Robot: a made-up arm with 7 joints. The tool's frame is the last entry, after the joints. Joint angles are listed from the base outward. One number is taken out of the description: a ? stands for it. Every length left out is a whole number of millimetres.
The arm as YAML. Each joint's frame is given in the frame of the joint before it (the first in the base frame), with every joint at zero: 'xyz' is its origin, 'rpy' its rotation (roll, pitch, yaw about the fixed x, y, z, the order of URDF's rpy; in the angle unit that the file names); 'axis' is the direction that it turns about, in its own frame. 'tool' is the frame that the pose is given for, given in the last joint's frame.
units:
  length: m
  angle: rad
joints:
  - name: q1
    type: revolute
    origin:
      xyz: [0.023, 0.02, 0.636]
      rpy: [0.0, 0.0, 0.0]
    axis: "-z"
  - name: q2
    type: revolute
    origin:
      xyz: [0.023, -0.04, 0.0]
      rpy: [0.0, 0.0, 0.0]
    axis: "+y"
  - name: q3
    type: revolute
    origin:
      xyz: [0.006, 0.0, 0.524]
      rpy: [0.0, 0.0, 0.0]
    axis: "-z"
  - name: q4
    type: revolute
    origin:
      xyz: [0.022, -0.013, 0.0]
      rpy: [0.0, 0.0, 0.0]
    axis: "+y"
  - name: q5
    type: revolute
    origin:
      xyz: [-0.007, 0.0, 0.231]
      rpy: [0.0, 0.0, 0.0]
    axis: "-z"
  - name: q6
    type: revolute
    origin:
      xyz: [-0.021, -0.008, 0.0]
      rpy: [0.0, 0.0, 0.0]
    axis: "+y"
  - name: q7
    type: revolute
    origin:
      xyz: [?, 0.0, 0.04]
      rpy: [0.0, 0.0, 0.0]
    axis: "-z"
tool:
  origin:
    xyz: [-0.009, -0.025, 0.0]
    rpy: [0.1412, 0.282, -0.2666]
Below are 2 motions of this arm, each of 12 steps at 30 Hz.
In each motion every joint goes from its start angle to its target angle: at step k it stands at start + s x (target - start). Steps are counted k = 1, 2, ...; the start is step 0. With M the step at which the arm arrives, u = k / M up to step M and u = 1 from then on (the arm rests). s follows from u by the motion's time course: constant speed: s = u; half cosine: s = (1 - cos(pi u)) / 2; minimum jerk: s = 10 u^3 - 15 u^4 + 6 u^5.
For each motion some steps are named. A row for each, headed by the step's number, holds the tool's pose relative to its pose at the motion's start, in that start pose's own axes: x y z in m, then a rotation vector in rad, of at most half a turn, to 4 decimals.
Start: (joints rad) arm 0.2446 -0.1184 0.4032 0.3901 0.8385 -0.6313 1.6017
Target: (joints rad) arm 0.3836 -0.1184 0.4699 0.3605 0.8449 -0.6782 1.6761
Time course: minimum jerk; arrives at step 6
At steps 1, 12:
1: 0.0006 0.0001 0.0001 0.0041 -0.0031 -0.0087
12: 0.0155 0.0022 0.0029 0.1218 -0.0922 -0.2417

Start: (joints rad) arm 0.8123 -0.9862 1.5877 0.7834 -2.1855 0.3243 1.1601
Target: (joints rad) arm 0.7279 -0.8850 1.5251 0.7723 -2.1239 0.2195 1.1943
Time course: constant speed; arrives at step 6
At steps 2, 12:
2: 0.0273 0.0122 0.0189 0.0152 0.0445 -0.0181
12: 0.0842 0.0378 0.0518 0.0414 0.1312 -0.0575

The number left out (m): 0.03
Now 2 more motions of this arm.
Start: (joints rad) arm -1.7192 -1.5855 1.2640 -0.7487 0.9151 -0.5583 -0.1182
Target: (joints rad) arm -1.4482 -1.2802 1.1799 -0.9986 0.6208 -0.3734 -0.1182
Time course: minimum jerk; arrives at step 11
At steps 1, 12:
1: -0.0016 0.0000 0.0008 0.0025 -0.0005 0.0037
12: -0.2477 -0.0316 0.0753 0.2672 -0.1124 0.6042

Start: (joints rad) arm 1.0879 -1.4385 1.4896 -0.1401 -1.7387 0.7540 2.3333
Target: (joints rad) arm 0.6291 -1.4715 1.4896 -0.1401 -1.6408 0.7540 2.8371
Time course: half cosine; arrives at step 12
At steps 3, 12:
3: 0.0301 0.0358 -0.0137 -0.0229 0.0372 -0.0494
12: 0.1642 0.2503 -0.1433 -0.2272 0.1795 -0.3400

